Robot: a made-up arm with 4 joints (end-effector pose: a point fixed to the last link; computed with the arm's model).
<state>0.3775 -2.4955 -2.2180 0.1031</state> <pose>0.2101 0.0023 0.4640 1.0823 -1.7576 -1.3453</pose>
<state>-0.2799 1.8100 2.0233 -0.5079</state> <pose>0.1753 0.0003 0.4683 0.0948 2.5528 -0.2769</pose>
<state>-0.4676 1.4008 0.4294 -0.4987</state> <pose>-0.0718 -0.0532 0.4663 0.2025 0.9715 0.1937</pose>
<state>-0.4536 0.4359 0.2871 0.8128</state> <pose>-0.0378 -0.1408 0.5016 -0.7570 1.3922 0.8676</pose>
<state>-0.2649 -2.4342 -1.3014 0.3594</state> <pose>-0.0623 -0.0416 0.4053 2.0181 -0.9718 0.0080</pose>
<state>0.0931 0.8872 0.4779 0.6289</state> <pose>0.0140 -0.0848 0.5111 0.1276 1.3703 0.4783</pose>
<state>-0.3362 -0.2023 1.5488 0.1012</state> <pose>0.0888 0.0516 0.3068 -0.4461 1.2093 -1.2056</pose>
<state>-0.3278 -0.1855 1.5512 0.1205</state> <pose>0.0906 0.0532 0.3133 -0.4217 1.2402 -1.1899</pose>
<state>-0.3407 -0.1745 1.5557 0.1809</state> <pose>0.0869 0.0542 0.3268 -0.3899 1.2889 -1.1312</pose>
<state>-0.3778 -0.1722 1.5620 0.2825</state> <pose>0.0774 0.0525 0.3469 -0.3560 1.3514 -1.0280</pose>
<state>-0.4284 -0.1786 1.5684 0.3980</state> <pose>0.0653 0.0472 0.3682 -0.3304 1.4118 -0.9079</pose>
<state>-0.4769 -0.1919 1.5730 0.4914</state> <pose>0.0543 0.0405 0.3838 -0.3214 1.4520 -0.8091</pose>
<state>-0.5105 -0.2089 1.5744 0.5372</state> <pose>0.0468 0.0361 0.3897 -0.3303 1.4611 -0.7593</pose>
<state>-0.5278 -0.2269 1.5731 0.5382</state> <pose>0.0424 0.0350 0.3868 -0.3513 1.4434 -0.7560</pose>
